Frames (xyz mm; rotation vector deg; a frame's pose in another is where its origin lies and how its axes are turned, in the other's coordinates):
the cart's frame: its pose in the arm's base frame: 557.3 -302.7 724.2 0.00 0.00 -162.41
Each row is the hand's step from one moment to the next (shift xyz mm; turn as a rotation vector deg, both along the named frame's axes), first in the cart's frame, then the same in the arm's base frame.
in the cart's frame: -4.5 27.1 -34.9 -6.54 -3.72 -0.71
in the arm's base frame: 12.5 -24.5 -34.9 5.11 5.52 -0.71
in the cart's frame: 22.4 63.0 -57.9 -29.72 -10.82 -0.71
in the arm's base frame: -2.3 -66.8 -57.9 25.06 19.30 -0.71
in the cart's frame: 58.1 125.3 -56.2 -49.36 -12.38 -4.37
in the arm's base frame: -17.5 -137.0 -56.2 43.31 26.72 -4.37
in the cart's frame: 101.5 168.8 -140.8 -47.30 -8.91 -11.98
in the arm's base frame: -45.7 -191.6 -140.8 42.40 22.79 -11.98
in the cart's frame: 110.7 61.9 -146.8 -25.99 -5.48 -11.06
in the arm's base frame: -86.8 -92.5 -146.8 23.12 13.08 -11.06
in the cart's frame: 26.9 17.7 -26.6 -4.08 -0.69 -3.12
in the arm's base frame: -20.3 -25.0 -26.6 3.68 1.89 -3.12
